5 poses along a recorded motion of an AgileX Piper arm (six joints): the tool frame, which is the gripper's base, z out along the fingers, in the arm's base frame.
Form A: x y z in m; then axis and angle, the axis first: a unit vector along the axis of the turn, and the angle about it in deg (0 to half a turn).
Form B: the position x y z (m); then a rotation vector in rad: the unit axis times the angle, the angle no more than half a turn. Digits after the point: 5 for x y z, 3 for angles.
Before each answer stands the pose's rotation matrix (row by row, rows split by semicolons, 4 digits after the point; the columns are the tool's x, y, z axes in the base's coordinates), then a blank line. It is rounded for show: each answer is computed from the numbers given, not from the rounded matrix.
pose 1, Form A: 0.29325, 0.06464, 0.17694, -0.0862, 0.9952, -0.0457, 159.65
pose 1, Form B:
-0.9232 -0.1503 0.3537; -0.1821 0.9816 -0.0582; -0.3385 -0.1181 -0.9335

0.29325, 0.06464, 0.17694, -0.240, 2.773, -0.127
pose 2, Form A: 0.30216, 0.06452, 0.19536, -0.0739, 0.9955, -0.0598, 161.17
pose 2, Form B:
-0.9359 -0.1239 0.3299; -0.1625 0.9824 -0.0920; -0.3127 -0.1397 -0.9395

0.30216, 0.06452, 0.19536, -0.208, 2.800, -0.168
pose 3, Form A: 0.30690, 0.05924, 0.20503, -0.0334, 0.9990, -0.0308, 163.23
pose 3, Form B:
-0.9553 -0.0564 0.2902; -0.0742 0.9960 -0.0506; -0.2862 -0.0699 -0.9556

0.30690, 0.05924, 0.20503, -0.095, 2.846, -0.088
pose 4, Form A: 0.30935, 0.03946, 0.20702, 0.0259, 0.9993, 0.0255, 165.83
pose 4, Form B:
-0.9683 0.0447 0.2459; 0.0572 0.9974 0.0439; -0.2433 0.0565 -0.9683

0.30935, 0.03946, 0.20702, 0.075, 2.892, 0.074
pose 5, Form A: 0.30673, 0.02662, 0.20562, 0.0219, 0.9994, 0.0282, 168.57
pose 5, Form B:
-0.9792 0.0377 0.1993; 0.0489 0.9975 0.0515; -0.1968 0.0601 -0.9786

0.30673, 0.02662, 0.20562, 0.064, 2.940, 0.083
